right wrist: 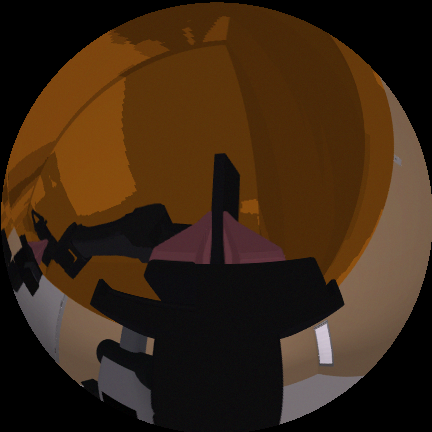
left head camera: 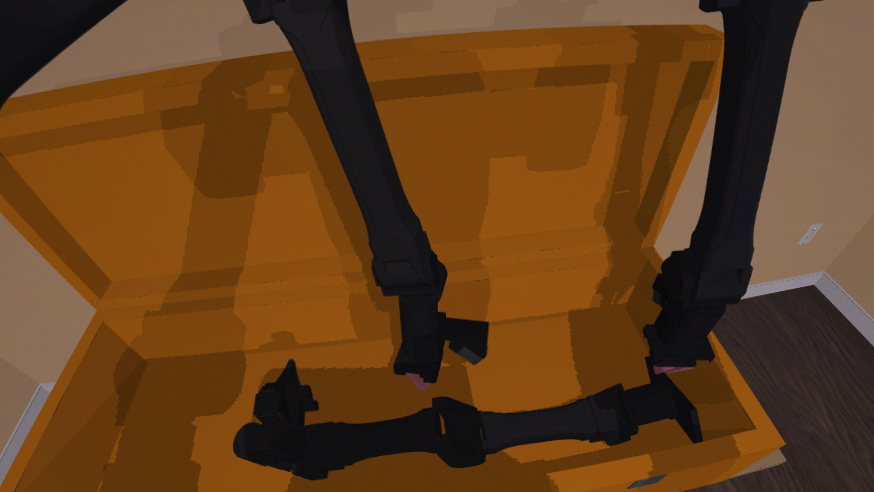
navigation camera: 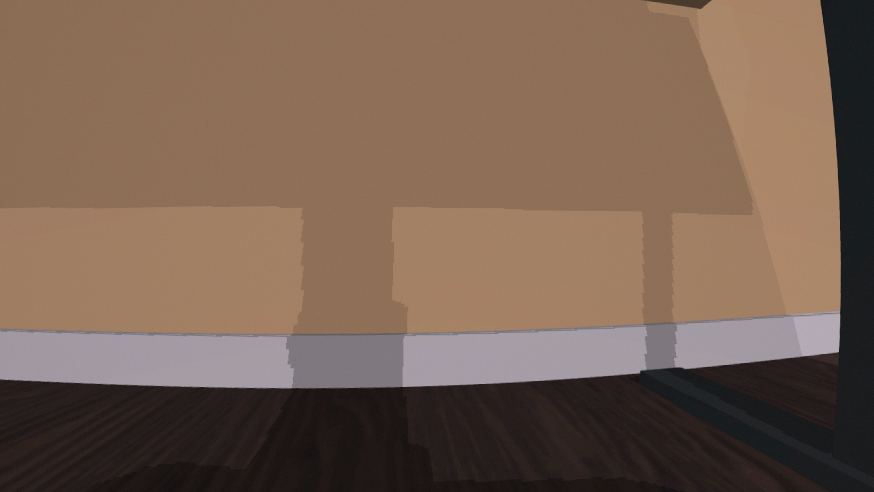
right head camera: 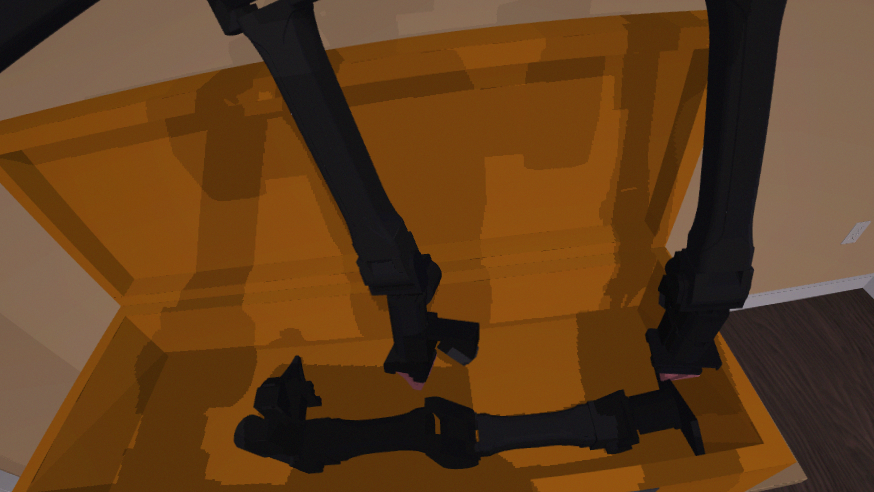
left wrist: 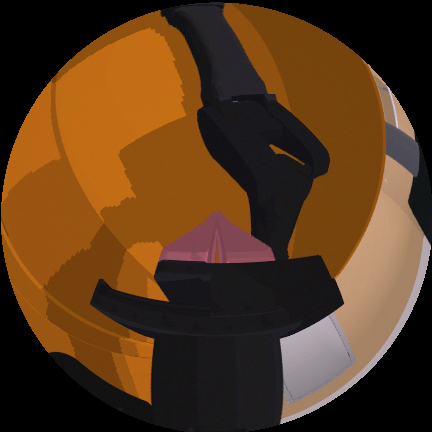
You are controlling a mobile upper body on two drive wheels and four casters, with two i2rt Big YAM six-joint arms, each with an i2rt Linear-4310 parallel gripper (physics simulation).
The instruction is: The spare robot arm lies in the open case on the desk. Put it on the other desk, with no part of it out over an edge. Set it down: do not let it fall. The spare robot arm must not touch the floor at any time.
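Frame: origin at the left arm's base, x back, y up, z left, level; centimetres.
Seen in the pictures: left gripper, between the fingertips: (right wrist: 46,240) (left head camera: 422,389) (right head camera: 417,388) (left wrist: 216,217); right gripper, between the fingertips: (right wrist: 217,217) (left head camera: 658,370) (right head camera: 664,377).
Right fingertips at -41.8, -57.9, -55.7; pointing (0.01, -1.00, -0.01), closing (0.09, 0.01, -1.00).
Pixels of each thing's top centre, then the offset from my right fingertips to it, as dx, dy, dz. "*": a spot on its surface instead. Level surfaces: height alone.
- spare arm's middle joint, a spot on its surface: (left wrist: 261,160) * +5.6, +2.8, +38.3
- Dark wood floor, height of its surface: dy -83.1
- dark desk leg, a spot on its surface: (navigation camera: 853,244) * -23.5, -60.0, -3.3
The black spare robot arm (left head camera: 452,430) lies lengthwise in the open orange case (left head camera: 378,257), near its front wall; it also shows in the right head view (right head camera: 452,430). My right gripper (left head camera: 670,369) is shut on the thin upright plate at the spare arm's right end (right wrist: 220,201). My left gripper (left head camera: 418,380) is shut and empty, its pink fingertips pressed together (left wrist: 217,241) just above and beside the spare arm's middle joint (left wrist: 261,160).
The case's raised lid (left head camera: 366,152) stands behind both arms. The case's front wall (left head camera: 611,471) runs below the spare arm. Dark wood floor (left head camera: 807,391) lies right of the case. The navigation view shows a tan wall (navigation camera: 366,152), baseboard and a dark desk leg (navigation camera: 853,244).
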